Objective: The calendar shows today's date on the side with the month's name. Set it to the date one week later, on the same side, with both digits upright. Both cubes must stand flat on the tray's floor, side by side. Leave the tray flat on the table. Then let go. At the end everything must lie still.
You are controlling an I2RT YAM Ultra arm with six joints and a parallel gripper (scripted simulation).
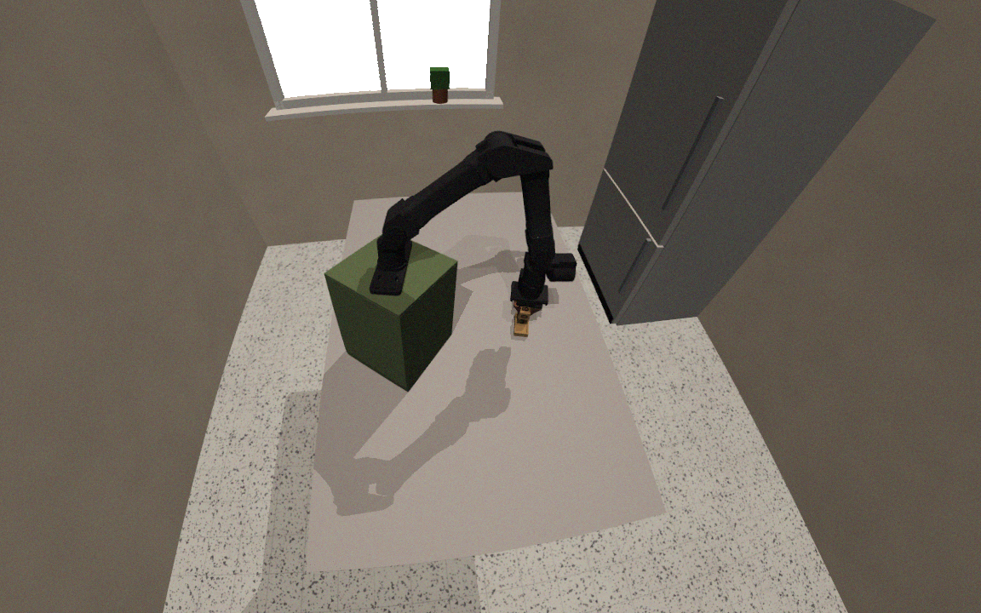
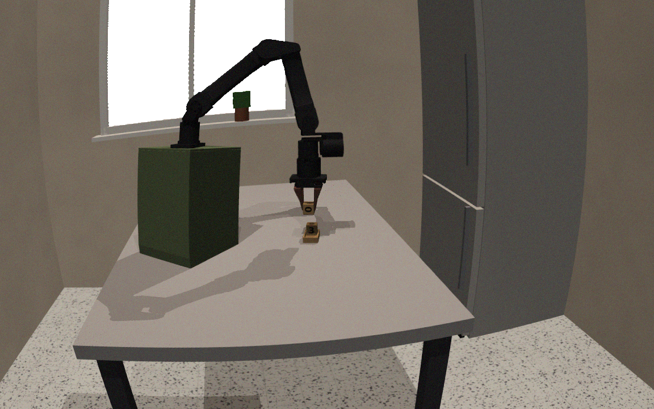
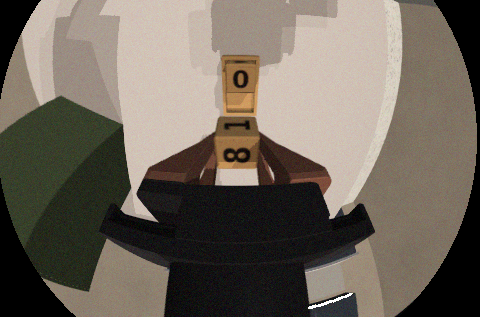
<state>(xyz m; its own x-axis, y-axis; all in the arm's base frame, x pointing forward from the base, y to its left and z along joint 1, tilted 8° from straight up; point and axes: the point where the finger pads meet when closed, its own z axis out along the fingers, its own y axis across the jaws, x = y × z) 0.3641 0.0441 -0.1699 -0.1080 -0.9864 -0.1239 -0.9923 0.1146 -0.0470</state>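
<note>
Right now the wooden tray is 9 cm below my hand and 2 cm to the left of it.
</note>
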